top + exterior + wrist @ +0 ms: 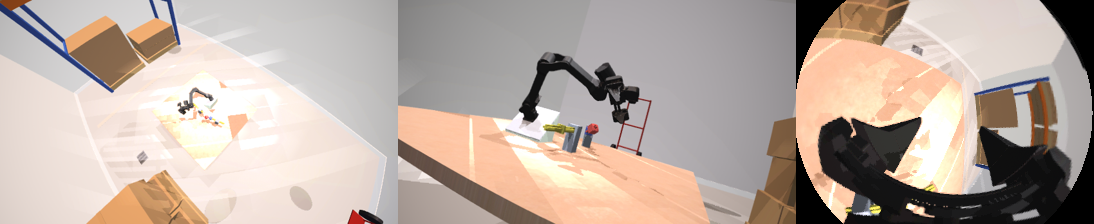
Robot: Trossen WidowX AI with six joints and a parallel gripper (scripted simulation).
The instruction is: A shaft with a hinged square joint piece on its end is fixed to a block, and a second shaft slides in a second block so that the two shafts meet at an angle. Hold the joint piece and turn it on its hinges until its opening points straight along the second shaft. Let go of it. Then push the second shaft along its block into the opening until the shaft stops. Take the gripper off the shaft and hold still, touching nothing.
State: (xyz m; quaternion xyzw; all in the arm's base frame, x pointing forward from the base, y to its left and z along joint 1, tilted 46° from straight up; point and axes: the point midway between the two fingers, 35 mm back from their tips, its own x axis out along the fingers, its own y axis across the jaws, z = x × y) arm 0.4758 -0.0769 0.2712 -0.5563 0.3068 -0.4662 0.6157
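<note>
Now: the red joint piece 190 mm behind my gripper tip, 390 mm to the left of it and 100 mm below it.
</note>
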